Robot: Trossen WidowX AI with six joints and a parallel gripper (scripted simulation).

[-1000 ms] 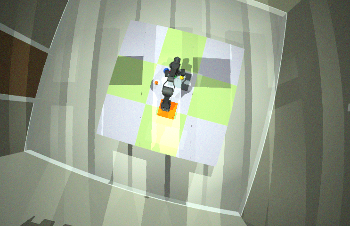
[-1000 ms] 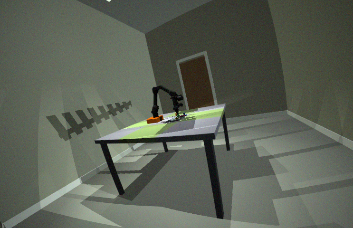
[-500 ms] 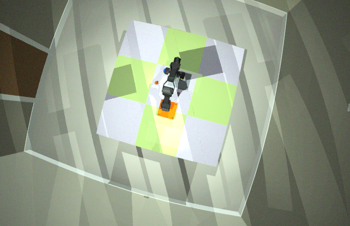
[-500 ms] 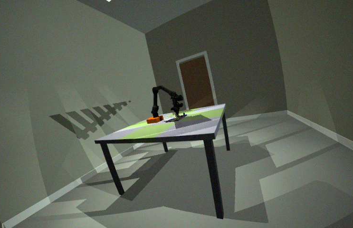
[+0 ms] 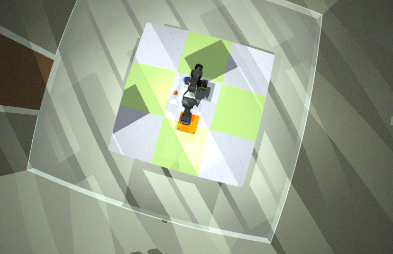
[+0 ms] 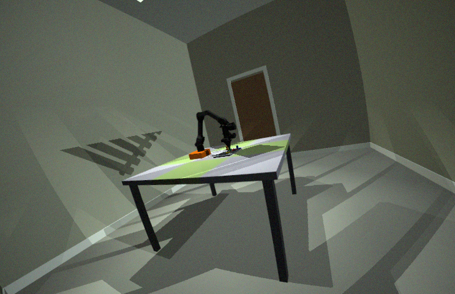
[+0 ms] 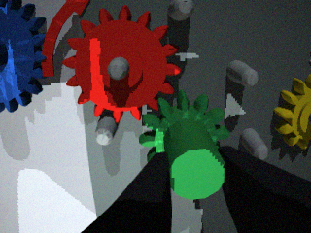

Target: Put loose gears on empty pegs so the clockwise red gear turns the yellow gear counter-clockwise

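My gripper tip is 1 cm above the green gear. Round my gripper tip: red gear: 3 cm ahead, 3 cm to the left, 3 cm below; white arrow mark: 3 cm ahead, 9 cm to the right, 4 cm below; blue gear: 4 cm ahead, 10 cm to the left, 3 cm below.
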